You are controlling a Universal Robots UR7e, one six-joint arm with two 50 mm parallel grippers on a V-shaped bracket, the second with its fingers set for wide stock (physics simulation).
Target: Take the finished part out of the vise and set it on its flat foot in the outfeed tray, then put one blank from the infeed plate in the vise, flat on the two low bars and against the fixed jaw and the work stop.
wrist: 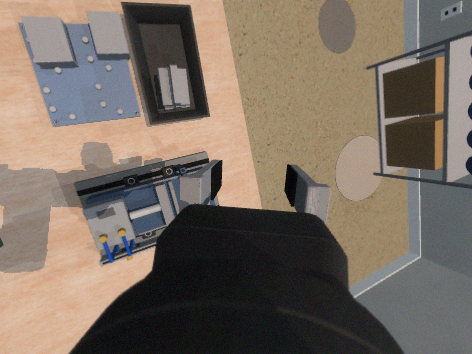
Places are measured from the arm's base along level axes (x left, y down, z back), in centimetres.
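Pixels of known places: hand, its tool point: point(253, 181).
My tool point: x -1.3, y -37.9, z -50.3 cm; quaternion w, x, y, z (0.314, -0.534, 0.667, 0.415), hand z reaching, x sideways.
Note:
Behind a point stands the place of what it marks.
My gripper point(254, 181) {x -1.2, y -37.9, z -50.3 cm} is open, high above the table's edge, with no thing between its fingers. The vise point(106, 219) {x -10.3, y -3.5, z -33.1 cm} is at the lower left, with a grey block-like body, a round white bar and upright plates; my left finger and the black gripper body hide its right end. No workpiece can be made out in its visible part. The dark outfeed tray point(200, 75) {x 15.5, y 2.0, z -59.6 cm} is at the upper middle and holds a light grey stepped part point(180, 89) {x 12.6, y 0.0, z -53.9 cm} near its lower end. The blue infeed plate point(75, 97) {x 14.5, y 5.3, z -33.1 cm} at the upper left bears two grey blanks point(46, 40) {x 23.9, y 1.7, z -32.3 cm} point(107, 35) {x 24.4, y 1.7, z -42.5 cm} at its far end.
Small pale pins stand on the infeed plate. Blue-handled fittings point(108, 251) {x -16.3, y -4.8, z -31.9 cm} stick out at the vise's lower left. The table point(225, 135) {x 0.7, y 6.1, z -64.3 cm} ends beside the speckled floor point(285, 100). A rack point(446, 100) with brown boxes point(414, 90) stands at the right by the grey wall.

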